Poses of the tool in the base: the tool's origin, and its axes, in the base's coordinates. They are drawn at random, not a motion.
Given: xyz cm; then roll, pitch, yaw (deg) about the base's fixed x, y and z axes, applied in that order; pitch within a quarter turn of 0, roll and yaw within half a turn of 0.
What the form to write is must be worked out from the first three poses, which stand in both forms.
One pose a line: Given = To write
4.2, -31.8, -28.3, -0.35, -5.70, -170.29 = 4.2, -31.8, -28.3, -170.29, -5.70, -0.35
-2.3, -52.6, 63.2, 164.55, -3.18, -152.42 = -2.3, -52.6, 63.2, -152.42, -3.18, 164.55
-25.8, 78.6, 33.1, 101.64, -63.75, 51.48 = -25.8, 78.6, 33.1, 51.48, -63.75, 101.64
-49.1, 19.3, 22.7, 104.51, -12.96, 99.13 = -49.1, 19.3, 22.7, 99.13, -12.96, 104.51
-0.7, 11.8, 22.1, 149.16, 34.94, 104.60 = -0.7, 11.8, 22.1, 104.60, 34.94, 149.16
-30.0, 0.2, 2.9, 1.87, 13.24, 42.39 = -30.0, 0.2, 2.9, 42.39, 13.24, 1.87
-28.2, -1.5, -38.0, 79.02, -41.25, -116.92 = -28.2, -1.5, -38.0, -116.92, -41.25, 79.02
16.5, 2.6, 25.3, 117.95, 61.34, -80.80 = 16.5, 2.6, 25.3, -80.80, 61.34, 117.95
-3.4, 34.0, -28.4, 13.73, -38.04, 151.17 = -3.4, 34.0, -28.4, 151.17, -38.04, 13.73
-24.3, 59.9, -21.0, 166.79, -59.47, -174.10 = -24.3, 59.9, -21.0, -174.10, -59.47, 166.79
